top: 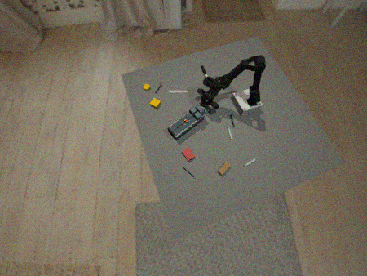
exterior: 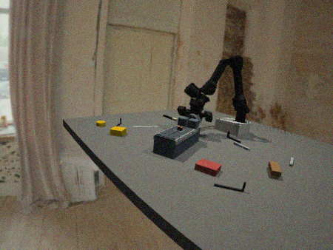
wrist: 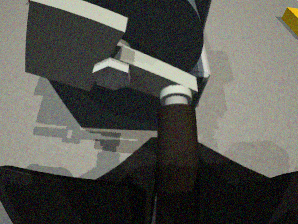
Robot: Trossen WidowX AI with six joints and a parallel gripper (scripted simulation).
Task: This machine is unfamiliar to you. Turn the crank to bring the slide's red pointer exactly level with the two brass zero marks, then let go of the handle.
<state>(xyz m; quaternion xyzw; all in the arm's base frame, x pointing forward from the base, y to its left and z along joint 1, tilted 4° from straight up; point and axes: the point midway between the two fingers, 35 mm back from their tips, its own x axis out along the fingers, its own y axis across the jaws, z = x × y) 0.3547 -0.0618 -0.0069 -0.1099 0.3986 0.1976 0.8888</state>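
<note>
Right now the dark handle is 20 mm behind my gripper tip, 10 mm to the right of it and 30 mm above it. Also, from my gripper tip: red pointer: 140 mm ahead, 100 mm to the left, 30 mm above; then yellow block: 320 mm ahead, 140 mm to the right, 40 mm below; then red block: 170 mm ahead, 310 mm to the left, 40 mm below.
</note>
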